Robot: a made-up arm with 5 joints.
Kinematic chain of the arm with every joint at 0, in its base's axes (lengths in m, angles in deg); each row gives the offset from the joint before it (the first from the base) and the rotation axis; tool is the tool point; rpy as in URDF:
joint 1: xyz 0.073 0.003 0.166 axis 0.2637 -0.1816 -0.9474
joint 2: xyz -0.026 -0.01 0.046 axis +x
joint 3: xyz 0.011 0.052 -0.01 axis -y
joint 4: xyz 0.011 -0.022 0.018 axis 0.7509 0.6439 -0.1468
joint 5: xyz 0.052 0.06 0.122 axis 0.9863 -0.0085 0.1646
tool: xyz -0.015 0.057 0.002 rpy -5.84 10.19 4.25
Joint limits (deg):
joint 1: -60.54..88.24
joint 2: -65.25..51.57
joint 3: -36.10..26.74
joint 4: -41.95..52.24
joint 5: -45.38..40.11
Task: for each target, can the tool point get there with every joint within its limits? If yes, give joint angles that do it. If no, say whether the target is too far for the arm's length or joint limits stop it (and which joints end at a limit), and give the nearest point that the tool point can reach.
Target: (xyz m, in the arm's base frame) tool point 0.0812 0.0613 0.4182
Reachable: yes | joints -42.22 34.67 12.40 2.34 28.09
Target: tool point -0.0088 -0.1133 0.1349
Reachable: no: joint limits stop it (at a limit: joint 1, joint 2, joint 4, joint 5) | nearest point -0.0132 -0.1854 0.2198 | short by 0.111 m
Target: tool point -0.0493 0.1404 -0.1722
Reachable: no: too far | nearest point -0.0119 0.0909 0.0405 | short by 0.222 m
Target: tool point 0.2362 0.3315 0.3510
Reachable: no: too far | nearest point 0.1624 0.1824 0.2951 | short by 0.175 m
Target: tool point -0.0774 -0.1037 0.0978
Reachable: no: joint limits stop it (at a limit: joint 1, joint 2, joint 3, joint 4, joint 5) | nearest point -0.0861 -0.0351 0.0697 | short by 0.075 m
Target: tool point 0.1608 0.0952 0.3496
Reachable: yes | joints 36.93 -26.04 12.82 19.92 12.95
